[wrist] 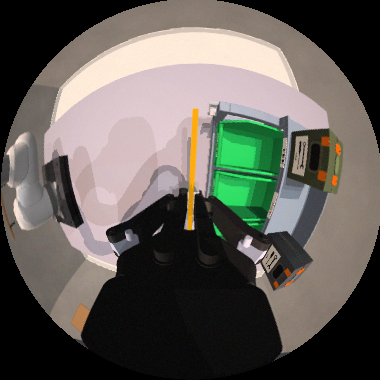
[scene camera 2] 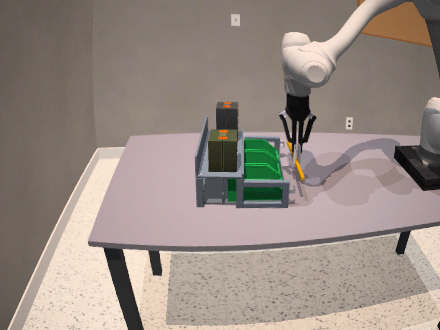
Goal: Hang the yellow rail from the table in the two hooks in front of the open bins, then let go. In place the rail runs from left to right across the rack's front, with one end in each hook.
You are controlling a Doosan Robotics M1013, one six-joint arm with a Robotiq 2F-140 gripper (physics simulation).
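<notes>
An olive toolbox [scene camera 2: 222,144] is visible, and the wrist view shows the olive toolbox too [wrist: 315,159]. There is a dark grey toolbox [wrist: 284,261]. My gripper [scene camera 2: 296,162] is visible, also in the wrist view [wrist: 191,187].
</notes>
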